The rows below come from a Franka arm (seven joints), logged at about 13 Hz.
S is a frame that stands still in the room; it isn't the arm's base.
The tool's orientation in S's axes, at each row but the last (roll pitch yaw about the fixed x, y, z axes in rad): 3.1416, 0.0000, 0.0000; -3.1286, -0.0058, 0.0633; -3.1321, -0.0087, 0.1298; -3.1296, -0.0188, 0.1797; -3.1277, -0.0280, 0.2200; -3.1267, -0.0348, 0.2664; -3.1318, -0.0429, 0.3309; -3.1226, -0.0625, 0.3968
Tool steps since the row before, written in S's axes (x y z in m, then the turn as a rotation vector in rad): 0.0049, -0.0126, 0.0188, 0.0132, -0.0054, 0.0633; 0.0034, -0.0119, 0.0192, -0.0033, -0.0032, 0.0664; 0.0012, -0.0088, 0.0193, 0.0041, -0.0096, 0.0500; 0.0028, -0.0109, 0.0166, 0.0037, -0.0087, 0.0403; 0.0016, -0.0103, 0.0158, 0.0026, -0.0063, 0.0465; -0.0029, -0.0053, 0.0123, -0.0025, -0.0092, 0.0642; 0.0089, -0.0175, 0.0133, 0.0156, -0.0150, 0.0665; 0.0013, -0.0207, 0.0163, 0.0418, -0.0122, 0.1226
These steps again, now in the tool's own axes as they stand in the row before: 0.0049, 0.0126, -0.0188, 0.0132, 0.0054, -0.0633; 0.0028, 0.0118, -0.0193, -0.0031, 0.0021, -0.0665; 0.0002, 0.0087, -0.0194, 0.0033, 0.0096, -0.0501; 0.0011, 0.0110, -0.0167, 0.0028, 0.0087, -0.0404; -0.0002, 0.0102, -0.0160, 0.0025, 0.0061, -0.0465; -0.0038, 0.0042, -0.0125, -0.0026, 0.0073, -0.0644; 0.0033, 0.0193, -0.0134, 0.0127, 0.0186, -0.0662; -0.0058, 0.0193, -0.0171, 0.0414, 0.0251, -0.1207
